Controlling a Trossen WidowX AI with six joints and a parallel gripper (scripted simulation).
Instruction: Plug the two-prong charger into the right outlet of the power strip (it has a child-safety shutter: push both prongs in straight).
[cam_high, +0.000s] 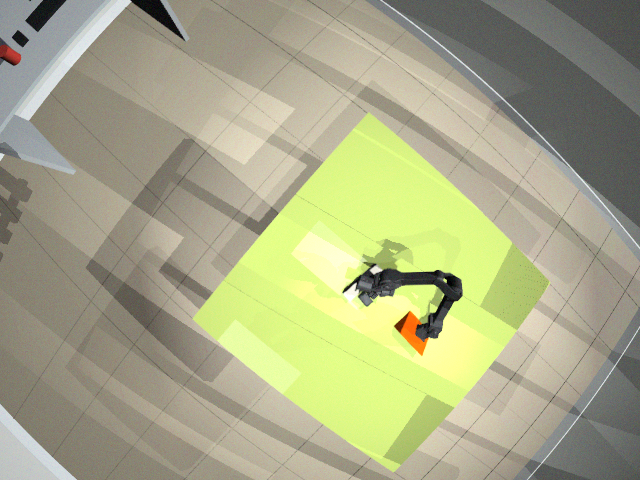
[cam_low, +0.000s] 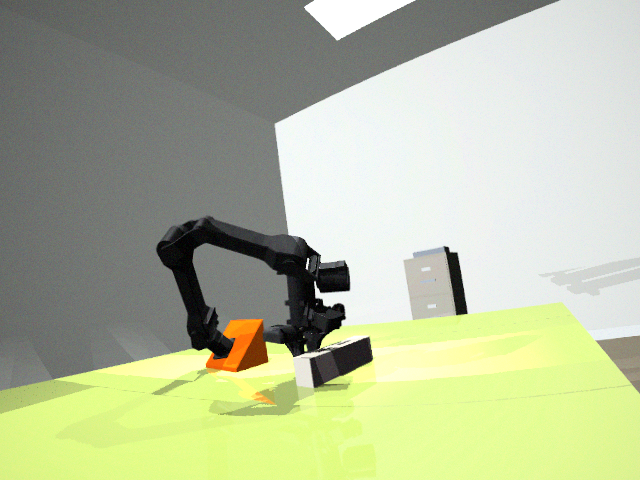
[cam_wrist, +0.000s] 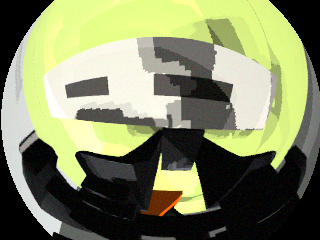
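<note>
Right now my gripper tip is 20 mm short of the dark two-prong charger and 10 mm below it.
</note>
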